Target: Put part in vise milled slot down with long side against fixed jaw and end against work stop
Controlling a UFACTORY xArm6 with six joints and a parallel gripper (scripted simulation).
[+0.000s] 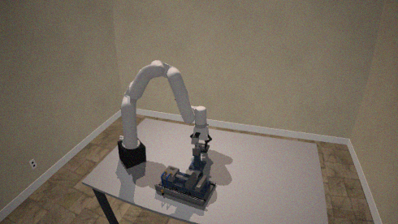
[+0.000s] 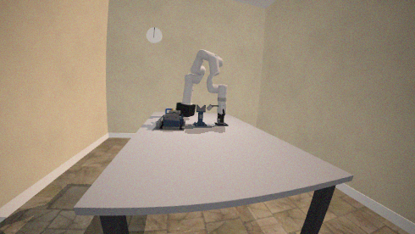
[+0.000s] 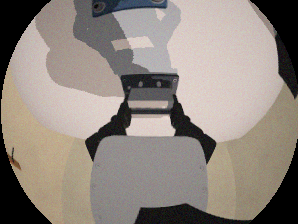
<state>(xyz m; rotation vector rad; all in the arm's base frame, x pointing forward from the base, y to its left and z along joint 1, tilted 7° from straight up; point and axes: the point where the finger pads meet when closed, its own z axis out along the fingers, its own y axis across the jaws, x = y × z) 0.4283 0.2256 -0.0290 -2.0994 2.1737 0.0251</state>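
My hand is 10 mm to the right of the dark infeed plate and 40 mm above it. Round my hand: vise: 390 mm to the right; then part: right at my hand.
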